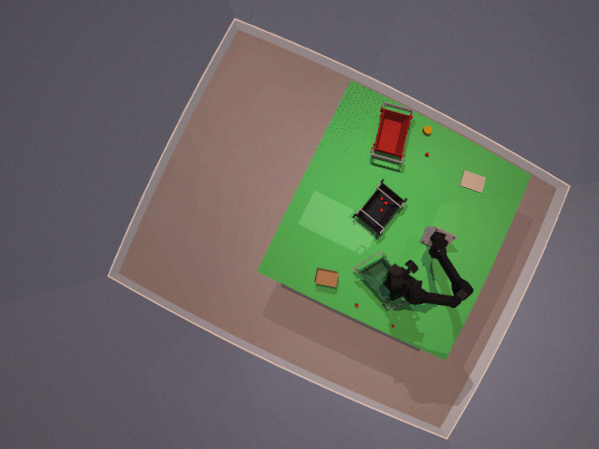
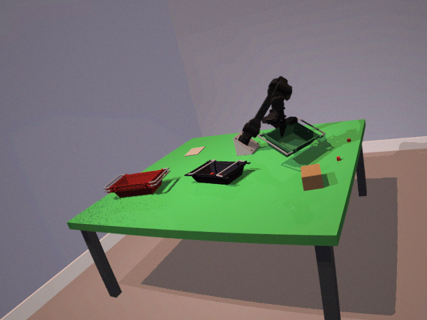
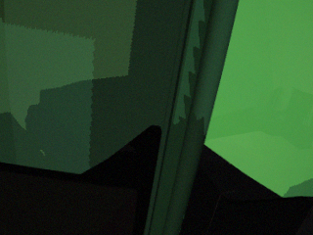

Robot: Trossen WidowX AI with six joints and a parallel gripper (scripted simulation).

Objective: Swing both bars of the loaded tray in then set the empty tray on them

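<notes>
Right now the green tray is 6 cm to the left of my gripper tip and 4 cm ahead of it. From my gripper tip the other things lie so: brown box 33 cm ahead, 16 cm to the left, 9 cm below; tan flat plate 66 cm to the right, 37 cm behind, 12 cm below.
</notes>
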